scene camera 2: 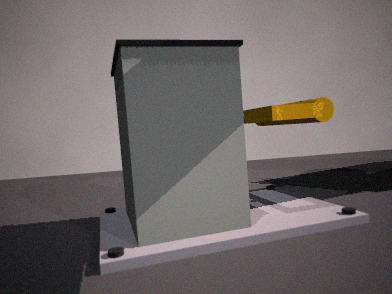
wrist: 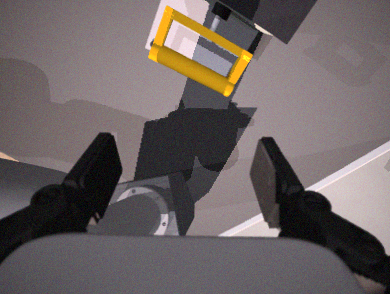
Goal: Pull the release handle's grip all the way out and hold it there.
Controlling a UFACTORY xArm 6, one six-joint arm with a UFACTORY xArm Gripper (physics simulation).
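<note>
The yellow release handle (scene camera 2: 295,111) (wrist: 192,70) sticks out sideways from the grey-green housing (scene camera 2: 185,135), high above the base plate. In the wrist view it is a rectangular loop at the top, with its round grip bar on the side toward the gripper. My gripper (wrist: 186,154) is open with nothing between its fingers, and stands apart from the handle, which lies beyond the fingertips in the wrist view. The gripper does not show in the scene view. The inner end of the handle is hidden behind the housing in the scene view.
The housing has a black top lid (scene camera 2: 180,43) and stands on a pale base plate (scene camera 2: 310,225) with dark bolts at its corners. In the wrist view, a grey mount with a round flange (wrist: 162,207) shows low between the fingers, and a pale edge (wrist: 350,164) runs at the right.
</note>
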